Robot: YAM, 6 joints.
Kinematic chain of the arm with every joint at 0, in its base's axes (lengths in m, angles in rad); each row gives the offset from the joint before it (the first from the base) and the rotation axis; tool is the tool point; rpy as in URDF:
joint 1: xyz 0 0 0.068 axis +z
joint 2: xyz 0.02 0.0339 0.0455 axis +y
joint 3: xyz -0.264 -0.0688 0 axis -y
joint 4: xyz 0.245 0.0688 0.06 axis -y
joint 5: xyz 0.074 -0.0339 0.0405 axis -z
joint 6: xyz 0.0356 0 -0.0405 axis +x
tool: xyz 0 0 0 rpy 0 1.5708 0
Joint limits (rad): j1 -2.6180..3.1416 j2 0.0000..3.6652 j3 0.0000..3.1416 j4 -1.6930..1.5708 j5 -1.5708..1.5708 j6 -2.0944..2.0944
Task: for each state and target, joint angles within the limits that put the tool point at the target. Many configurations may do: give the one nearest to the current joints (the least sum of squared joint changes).
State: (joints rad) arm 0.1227 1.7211 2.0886 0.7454 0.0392 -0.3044
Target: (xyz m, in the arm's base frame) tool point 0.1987 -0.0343 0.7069
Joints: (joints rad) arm -0.1616 1.7615 2.6377 0.5029 0.0530 -0.3044
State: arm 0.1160 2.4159 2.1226 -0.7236 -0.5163 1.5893
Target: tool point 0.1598 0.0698 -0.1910
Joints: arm 0.3131 3.1808 1.3144 -0.8614 -0.5037 1.5893
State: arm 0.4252 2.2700 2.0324 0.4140 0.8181 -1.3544
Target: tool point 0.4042 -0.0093 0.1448
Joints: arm 0.0482 1.9888 1.1263 0.1384 0.9398 -1.3544
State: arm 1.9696 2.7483 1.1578 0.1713 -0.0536 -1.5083
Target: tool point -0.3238 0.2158 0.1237
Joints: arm 2.5428 1.9429 1.0348 0.0940 -0.1196 -1.5083
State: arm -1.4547 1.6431 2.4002 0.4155 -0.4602 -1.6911
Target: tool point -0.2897 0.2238 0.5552
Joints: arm -0.6151 1.1090 3.1416 0.9883 -0.4539 -1.6911
